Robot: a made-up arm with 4 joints.
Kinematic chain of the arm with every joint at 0, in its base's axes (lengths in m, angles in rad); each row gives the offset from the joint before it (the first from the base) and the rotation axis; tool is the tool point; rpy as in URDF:
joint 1: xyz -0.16 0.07 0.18 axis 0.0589 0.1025 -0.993
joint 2: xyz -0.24 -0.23 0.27 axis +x
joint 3: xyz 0.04 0.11 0 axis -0.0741 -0.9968 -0.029
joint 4: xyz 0.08 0.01 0 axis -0.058 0.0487 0.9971
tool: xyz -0.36 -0.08 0.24 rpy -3.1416 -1.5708 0
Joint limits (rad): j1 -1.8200..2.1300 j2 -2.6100..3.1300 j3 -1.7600..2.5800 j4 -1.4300..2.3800
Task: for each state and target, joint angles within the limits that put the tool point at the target. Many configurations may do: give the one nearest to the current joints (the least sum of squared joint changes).
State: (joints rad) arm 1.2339 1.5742 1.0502 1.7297
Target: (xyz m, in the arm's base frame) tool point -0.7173 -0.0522 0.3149
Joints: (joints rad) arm 1.3391 1.4964 0.2224 1.8189
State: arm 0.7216 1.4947 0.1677 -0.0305
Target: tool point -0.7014 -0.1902 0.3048
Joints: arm 0.4714 1.7430 -0.0944 0.4869
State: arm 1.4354 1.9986 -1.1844 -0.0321
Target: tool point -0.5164 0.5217 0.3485
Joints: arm 2.0533 2.2384 -0.7108 -0.0410
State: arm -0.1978 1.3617 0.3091 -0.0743
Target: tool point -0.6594 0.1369 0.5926
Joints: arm 0.1272 1.3585 1.2443 -0.3625
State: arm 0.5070 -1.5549 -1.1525 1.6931
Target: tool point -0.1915 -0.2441 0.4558
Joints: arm 1.2602 -1.9549 -0.4904 2.2635
